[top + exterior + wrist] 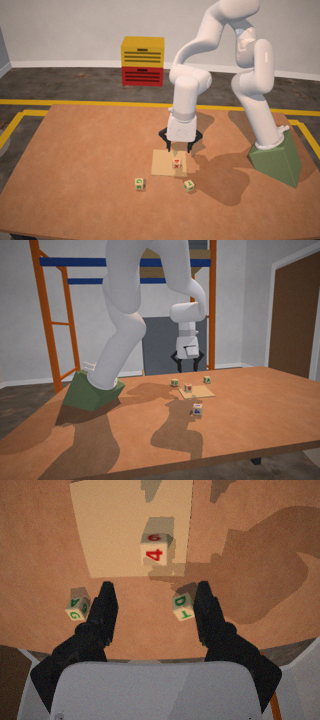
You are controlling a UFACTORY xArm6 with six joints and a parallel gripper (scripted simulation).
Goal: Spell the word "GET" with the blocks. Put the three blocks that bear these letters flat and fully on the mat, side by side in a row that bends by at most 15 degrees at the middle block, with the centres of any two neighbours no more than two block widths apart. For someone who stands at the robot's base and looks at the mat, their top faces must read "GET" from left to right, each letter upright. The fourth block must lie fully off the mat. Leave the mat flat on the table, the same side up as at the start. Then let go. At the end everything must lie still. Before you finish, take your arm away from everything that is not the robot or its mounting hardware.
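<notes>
Right now my hand is 9 cm above the red-lettered block. Also, from my hand: tan mat (11 cm below, 3 cm ahead, 2 cm to the right); g block (16 cm ahead, 10 cm below, 8 cm to the left); t block (11 cm to the left, 10 cm below, 2 cm behind).
</notes>
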